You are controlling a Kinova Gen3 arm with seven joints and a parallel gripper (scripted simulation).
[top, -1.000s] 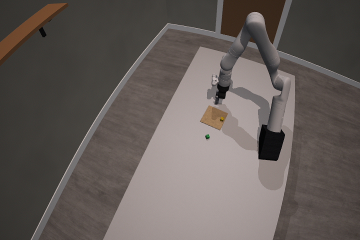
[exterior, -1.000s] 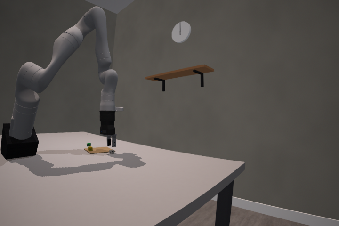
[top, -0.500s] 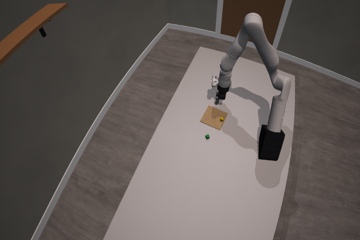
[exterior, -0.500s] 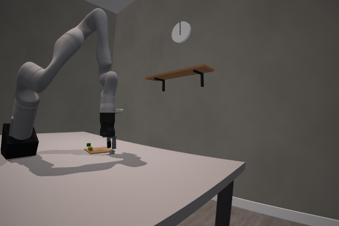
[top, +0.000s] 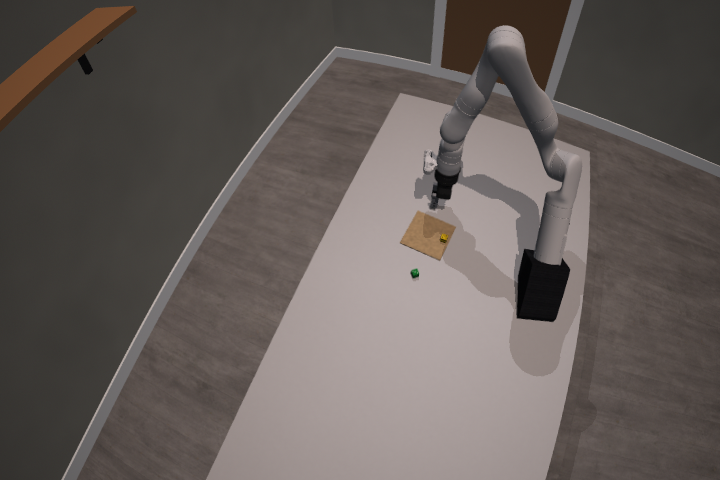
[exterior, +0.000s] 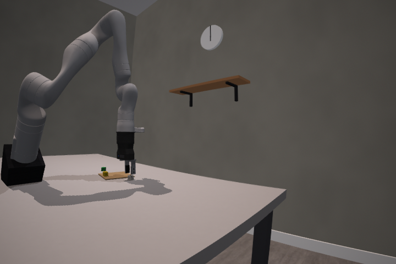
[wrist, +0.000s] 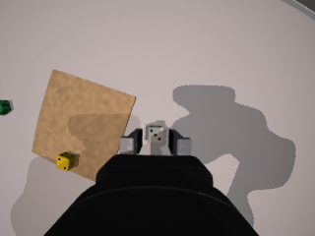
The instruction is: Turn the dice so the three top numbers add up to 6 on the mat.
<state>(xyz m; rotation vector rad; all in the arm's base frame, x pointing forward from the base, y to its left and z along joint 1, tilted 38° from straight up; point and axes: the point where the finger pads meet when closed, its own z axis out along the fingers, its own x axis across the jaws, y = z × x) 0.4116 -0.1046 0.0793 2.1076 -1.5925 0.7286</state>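
The white die is 40 mm below my hand. Also, from my hand: green die (270 mm to the left, 40 mm below, 20 mm behind); then yellow die (120 mm to the left, 70 mm behind, 30 mm below); then tan mat (120 mm to the left, 40 mm below, 20 mm behind).
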